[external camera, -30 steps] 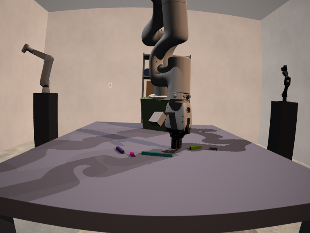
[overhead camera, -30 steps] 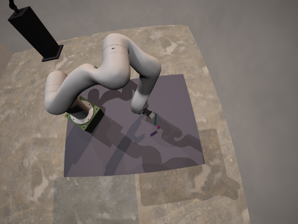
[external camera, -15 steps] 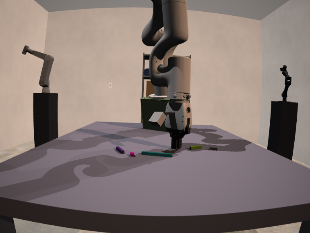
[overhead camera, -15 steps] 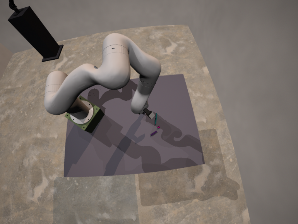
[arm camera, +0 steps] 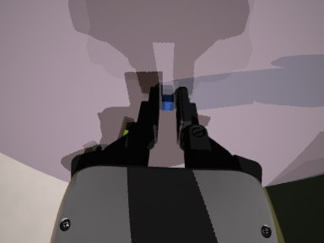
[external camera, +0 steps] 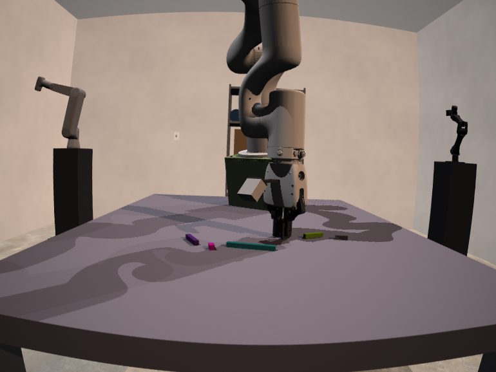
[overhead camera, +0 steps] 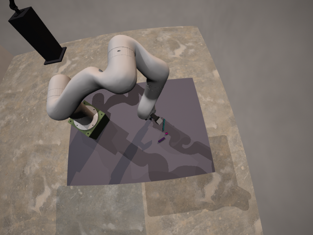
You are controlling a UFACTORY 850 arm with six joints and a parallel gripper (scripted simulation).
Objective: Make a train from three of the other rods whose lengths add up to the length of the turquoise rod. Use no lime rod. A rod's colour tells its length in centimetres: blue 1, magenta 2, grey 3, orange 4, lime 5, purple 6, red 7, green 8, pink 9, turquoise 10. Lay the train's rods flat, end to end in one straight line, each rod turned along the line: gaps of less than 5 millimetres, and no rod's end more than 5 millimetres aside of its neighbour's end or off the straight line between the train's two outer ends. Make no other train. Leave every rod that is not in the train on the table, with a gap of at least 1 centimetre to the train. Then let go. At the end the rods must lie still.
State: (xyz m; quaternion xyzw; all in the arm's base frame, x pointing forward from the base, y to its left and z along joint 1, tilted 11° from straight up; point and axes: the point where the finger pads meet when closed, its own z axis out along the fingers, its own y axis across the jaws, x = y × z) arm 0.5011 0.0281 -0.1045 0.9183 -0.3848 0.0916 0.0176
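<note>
Now: hand 20 mm above the blue rod. The rest, counted from my hand: grey rod: 10 mm ahead, 140 mm to the left, 20 mm below; turquoise rod: 100 mm ahead, 70 mm to the right, 20 mm below; lime rod: 10 mm behind, 80 mm to the left, 20 mm below.
</note>
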